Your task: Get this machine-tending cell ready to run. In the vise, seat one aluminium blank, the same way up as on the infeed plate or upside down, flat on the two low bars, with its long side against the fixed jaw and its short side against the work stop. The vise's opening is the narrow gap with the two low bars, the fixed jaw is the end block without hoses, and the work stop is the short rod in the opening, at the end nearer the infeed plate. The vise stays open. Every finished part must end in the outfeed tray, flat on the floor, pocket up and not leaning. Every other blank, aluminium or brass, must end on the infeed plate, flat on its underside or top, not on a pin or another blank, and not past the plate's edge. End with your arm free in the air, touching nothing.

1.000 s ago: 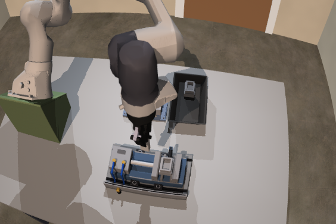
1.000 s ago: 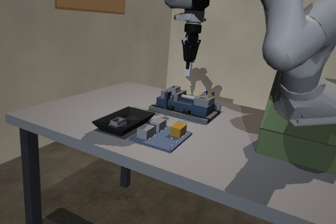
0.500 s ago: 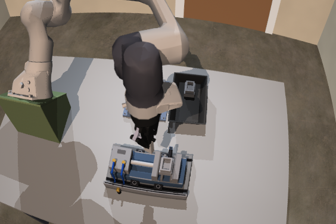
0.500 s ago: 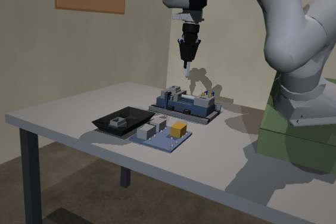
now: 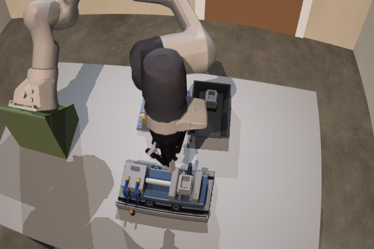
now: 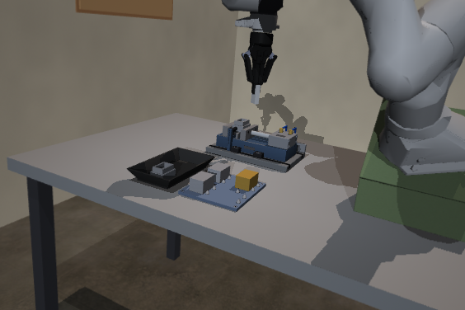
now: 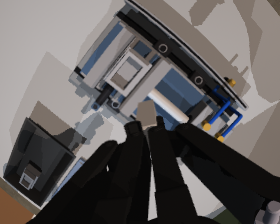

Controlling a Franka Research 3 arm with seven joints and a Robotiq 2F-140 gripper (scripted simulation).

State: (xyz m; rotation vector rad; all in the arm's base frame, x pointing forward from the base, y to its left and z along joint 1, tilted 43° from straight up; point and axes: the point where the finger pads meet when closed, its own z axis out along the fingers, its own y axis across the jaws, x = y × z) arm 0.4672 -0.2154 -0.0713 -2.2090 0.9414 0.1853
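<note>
Right now my hand is 2 cm past the blue vise and 18 cm above it. The rest, counted from my hand: brass blank (9 cm behind, 29 cm to the left, 19 cm below); aluminium blank (28 cm to the left, 19 cm below).
</note>
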